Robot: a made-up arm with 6 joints. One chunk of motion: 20 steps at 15 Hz.
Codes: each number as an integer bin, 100 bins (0 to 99) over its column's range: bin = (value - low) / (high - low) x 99, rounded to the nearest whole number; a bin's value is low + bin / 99 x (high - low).
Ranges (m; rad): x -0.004..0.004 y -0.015..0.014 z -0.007..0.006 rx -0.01..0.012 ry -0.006..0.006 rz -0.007..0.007
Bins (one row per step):
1: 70 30 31 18 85 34
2: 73 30 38 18 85 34
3: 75 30 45 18 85 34
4: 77 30 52 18 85 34
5: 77 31 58 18 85 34
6: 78 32 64 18 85 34
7: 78 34 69 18 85 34
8: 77 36 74 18 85 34
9: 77 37 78 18 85 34
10: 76 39 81 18 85 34
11: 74 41 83 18 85 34
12: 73 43 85 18 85 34
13: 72 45 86 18 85 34
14: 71 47 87 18 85 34
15: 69 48 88 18 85 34
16: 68 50 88 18 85 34
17: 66 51 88 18 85 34
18: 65 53 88 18 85 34
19: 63 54 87 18 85 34
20: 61 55 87 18 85 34
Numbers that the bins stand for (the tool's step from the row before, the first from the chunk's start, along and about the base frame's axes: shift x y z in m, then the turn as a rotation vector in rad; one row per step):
1: 0.00166 -0.00621 -0.00293 -0.00600 0.00430 -0.00219
2: 0.00190 -0.00621 -0.00201 -0.00600 0.00430 -0.00219
3: 0.00206 -0.00621 -0.00109 -0.00600 0.00430 -0.00219
4: 0.00222 -0.00621 -0.00017 -0.00600 0.00430 -0.00219
5: 0.00222 -0.00592 0.00062 -0.00600 0.00430 -0.00219
6: 0.00230 -0.00563 0.00140 -0.00600 0.00430 -0.00219
7: 0.00230 -0.00504 0.00206 -0.00600 0.00430 -0.00219
8: 0.00222 -0.00445 0.00272 -0.00600 0.00430 -0.00219
9: 0.00222 -0.00416 0.00324 -0.00600 0.00430 -0.00219
10: 0.00214 -0.00358 0.00364 -0.00600 0.00430 -0.00219
11: 0.00198 -0.00299 0.00390 -0.00600 0.00430 -0.00219
12: 0.00190 -0.00240 0.00416 -0.00600 0.00430 -0.00219
13: 0.00182 -0.00182 0.00429 -0.00600 0.00430 -0.00219
14: 0.00174 -0.00123 0.00442 -0.00600 0.00430 -0.00219
15: 0.00158 -0.00094 0.00456 -0.00600 0.00430 -0.00219
16: 0.00149 -0.00035 0.00456 -0.00600 0.00430 -0.00219
17: 0.00133 -0.00006 0.00456 -0.00600 0.00430 -0.00219
18: 0.00125 0.00053 0.00456 -0.00600 0.00430 -0.00219
19: 0.00109 0.00082 0.00442 -0.00600 0.00430 -0.00219
20: 0.00093 0.00111 0.00442 -0.00600 0.00430 -0.00219

